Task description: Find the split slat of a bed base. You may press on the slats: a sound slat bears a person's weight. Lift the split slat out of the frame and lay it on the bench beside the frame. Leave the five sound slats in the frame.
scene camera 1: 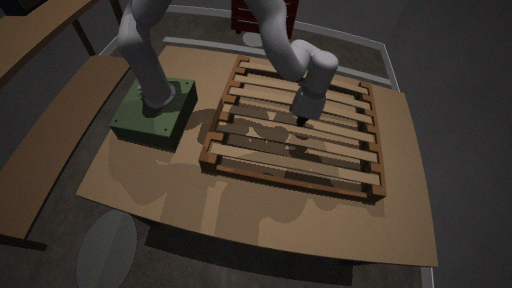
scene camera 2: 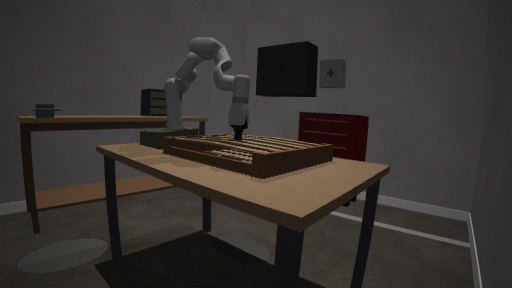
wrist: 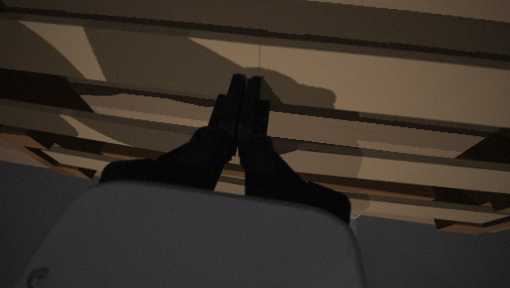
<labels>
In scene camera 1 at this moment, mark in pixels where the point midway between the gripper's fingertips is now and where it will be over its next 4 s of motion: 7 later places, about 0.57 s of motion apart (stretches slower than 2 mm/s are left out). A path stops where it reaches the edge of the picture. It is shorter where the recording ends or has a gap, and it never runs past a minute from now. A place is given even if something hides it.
My gripper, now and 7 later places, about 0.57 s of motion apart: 299,124; 300,122; 305,92; 305,73; 309,74; 309,78; 306,88; 309,80
</labels>
